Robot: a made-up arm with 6 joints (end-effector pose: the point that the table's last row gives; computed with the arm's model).
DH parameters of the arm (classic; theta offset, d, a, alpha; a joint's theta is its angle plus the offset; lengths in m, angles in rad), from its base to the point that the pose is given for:
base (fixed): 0.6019 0 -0.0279 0
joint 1: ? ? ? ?
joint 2: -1.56 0 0.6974 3.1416
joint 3: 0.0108 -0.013 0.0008 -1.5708
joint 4: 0 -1.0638 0.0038 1.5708
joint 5: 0 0.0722 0.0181 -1.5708
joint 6: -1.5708 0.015 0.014 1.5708
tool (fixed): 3.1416 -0.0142 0 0
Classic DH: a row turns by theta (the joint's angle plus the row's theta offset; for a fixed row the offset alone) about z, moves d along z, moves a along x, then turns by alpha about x.
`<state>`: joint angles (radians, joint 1 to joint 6).
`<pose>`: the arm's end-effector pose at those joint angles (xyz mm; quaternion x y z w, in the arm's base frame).
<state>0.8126 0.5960 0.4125 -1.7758 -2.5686 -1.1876</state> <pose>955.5 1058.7 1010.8 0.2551 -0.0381 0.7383 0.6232</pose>
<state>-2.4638 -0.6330 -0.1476 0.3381 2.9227 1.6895</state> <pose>-484.9 -323.6 1782.2 -0.3878 -0.5081 -0.2775 0.7172</pose>
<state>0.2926 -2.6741 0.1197 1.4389 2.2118 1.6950</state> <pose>-1278.4 -415.4 410.6 -0.1504 -0.9758 0.1453 0.0645</pose>
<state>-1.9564 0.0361 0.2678 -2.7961 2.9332 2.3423</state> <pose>-368.6 -1048.0 1665.1 -0.0916 0.5603 -0.2408 0.7872</pose>
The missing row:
joint 1: -0.6019 0.7224 0.0076 -1.5708
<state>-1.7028 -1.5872 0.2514 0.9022 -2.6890 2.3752</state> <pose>87.0 992.5 1754.6 -0.5780 -0.1812 0.6251 0.4922</pose>
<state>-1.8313 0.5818 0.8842 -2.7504 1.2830 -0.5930</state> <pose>-286.8 -1391.6 1581.3 -0.1735 -0.3820 0.8254 0.3777</pose>
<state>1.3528 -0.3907 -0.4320 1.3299 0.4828 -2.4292</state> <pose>158.8 765.6 1395.1 0.1261 -0.8450 0.0335 0.5186</pose>
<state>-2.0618 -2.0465 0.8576 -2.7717 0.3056 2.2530</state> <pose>790.3 1388.3 689.5 0.2869 0.1766 -0.1116 0.9349</pose>
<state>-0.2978 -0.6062 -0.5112 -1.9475 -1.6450 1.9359</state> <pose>658.7 -207.0 1348.0 0.1308 0.9453 0.1540 0.2563</pose>
